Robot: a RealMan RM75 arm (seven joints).
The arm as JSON. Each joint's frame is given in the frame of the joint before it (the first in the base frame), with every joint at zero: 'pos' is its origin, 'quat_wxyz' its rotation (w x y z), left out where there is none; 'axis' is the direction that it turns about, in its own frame. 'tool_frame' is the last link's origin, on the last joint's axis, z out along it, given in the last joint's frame.
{
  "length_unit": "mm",
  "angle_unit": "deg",
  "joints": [
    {
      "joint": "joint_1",
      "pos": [
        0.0,
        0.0,
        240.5
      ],
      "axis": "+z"
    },
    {
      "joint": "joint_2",
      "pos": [
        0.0,
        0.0,
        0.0
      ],
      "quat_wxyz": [
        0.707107,
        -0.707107,
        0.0,
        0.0
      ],
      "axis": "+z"
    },
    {
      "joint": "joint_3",
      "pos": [
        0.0,
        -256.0,
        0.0
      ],
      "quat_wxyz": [
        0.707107,
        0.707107,
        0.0,
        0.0
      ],
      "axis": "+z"
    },
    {
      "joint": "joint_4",
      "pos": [
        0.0,
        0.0,
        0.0
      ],
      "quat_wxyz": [
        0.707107,
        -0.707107,
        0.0,
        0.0
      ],
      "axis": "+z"
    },
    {
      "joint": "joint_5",
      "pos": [
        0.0,
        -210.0,
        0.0
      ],
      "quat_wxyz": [
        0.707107,
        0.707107,
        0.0,
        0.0
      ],
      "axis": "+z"
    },
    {
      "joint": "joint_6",
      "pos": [
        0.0,
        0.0,
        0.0
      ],
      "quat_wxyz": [
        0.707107,
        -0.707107,
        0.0,
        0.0
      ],
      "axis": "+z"
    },
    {
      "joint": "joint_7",
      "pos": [
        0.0,
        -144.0,
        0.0
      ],
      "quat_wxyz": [
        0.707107,
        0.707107,
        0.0,
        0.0
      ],
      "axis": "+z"
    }
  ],
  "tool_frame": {
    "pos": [
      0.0,
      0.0,
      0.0
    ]
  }
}
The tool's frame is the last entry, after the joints.
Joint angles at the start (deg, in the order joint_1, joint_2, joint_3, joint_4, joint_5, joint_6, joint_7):
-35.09, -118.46, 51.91, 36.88, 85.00, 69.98, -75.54
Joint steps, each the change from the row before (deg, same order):
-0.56, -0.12, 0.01, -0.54, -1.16, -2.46, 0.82
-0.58, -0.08, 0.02, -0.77, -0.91, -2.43, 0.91
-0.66, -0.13, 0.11, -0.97, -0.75, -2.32, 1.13
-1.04, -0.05, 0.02, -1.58, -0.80, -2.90, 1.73
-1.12, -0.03, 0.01, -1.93, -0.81, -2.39, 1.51
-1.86, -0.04, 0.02, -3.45, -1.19, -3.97, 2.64
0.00, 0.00, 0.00, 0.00, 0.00, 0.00, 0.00
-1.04, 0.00, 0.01, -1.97, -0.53, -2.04, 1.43
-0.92, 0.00, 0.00, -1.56, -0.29, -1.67, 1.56
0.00, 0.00, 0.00, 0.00, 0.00, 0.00, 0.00
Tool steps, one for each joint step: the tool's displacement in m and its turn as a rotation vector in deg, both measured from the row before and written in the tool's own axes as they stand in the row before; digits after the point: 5 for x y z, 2 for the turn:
0.00123, -0.00505, 0.00353, 2.19, 0.45, 0.14
-0.00034, -0.00465, 0.00339, 2.10, 0.06, 0.12
-0.00158, -0.00325, 0.00413, 1.79, -0.22, 0.24
-0.00253, -0.00408, 0.00548, 2.18, -0.57, 0.52
-0.00350, -0.00211, 0.00560, 1.63, -0.68, 0.06
-0.00776, -0.00236, 0.00871, 2.57, -1.70, 0.16
0.00000, 0.00000, 0.00000, 0.00, 0.00, 0.00
-0.00468, -0.00037, 0.00460, 1.19, -1.16, 0.15
-0.00343, 0.00014, 0.00405, 0.86, -1.05, 0.70
0.00000, 0.00000, 0.00000, 0.00, 0.00, 0.00

